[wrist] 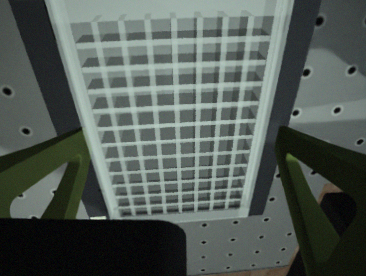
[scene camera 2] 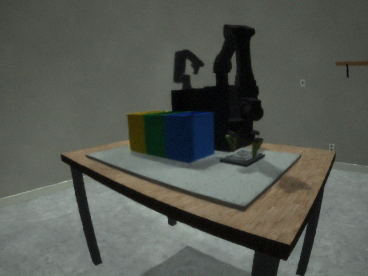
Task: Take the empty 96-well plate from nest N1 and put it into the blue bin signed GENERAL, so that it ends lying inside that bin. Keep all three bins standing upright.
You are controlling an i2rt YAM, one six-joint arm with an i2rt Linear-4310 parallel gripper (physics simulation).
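Where they show: gripper, fingertip midpoint: (wrist: 183, 137) (scene camera 2: 243, 155); arm's base, origin of the base link: (scene camera 2: 222, 87).
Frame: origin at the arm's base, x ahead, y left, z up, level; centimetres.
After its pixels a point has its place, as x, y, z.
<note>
The clear 96-well plate (scene camera 2: 244, 154) @[21.2, 25.1, -26.6] (wrist: 172, 117) @[21.2, 24.3, -26.9] lies flat in the dark nest (scene camera 2: 237, 161) @[27.7, 25.9, -27.7] (wrist: 44, 70) @[23.1, 29.7, -27.8] on the right part of the board. My gripper (scene camera 2: 243, 150) @[19.7, 23.8, -27.4] (wrist: 183, 137) @[19.7, 23.8, -27.4] is open, with its green fingers low on either side of the plate's long sides. In the wrist view the fingertips overlap the nest's dark borders, close to the plate's edges. Any contact cannot be told. The blue bin (scene camera 2: 189, 136) @[35.5, 9.6, -18.8] stands upright left of the nest in the scene view. No sign on it is readable.
The green bin (scene camera 2: 155, 136) @[37.6, -8.4, -20.3] and the yellow bin (scene camera 2: 136, 134) @[38.4, -21.9, -20.5] stand upright in a row left of the blue one. All stand on a grey perforated board (scene camera 2: 215, 181) @[45.7, 29.6, -29.0] on the wooden table (scene camera 2: 280, 210) @[49.8, 52.7, -30.3]. A dark block (scene camera 2: 200, 100) @[12.0, -4.8, -6.2] and another dark arm-like shape (scene camera 2: 179, 67) are behind the bins.
</note>
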